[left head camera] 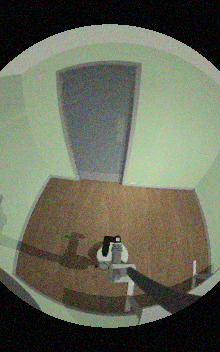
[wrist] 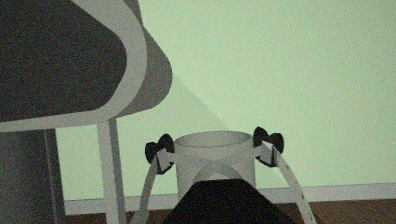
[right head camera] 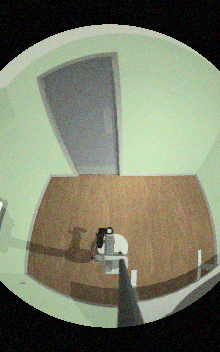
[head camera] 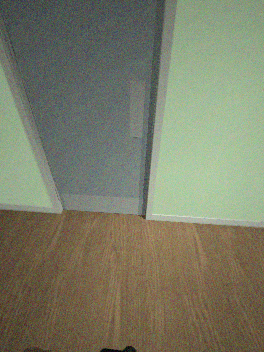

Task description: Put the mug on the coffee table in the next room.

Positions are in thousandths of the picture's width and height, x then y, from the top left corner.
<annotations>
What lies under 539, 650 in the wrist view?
A mug.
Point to a grey doorway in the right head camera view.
At 184, 232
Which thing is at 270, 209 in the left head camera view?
A grey doorway.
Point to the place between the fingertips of my gripper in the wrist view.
At 537, 641
</annotations>
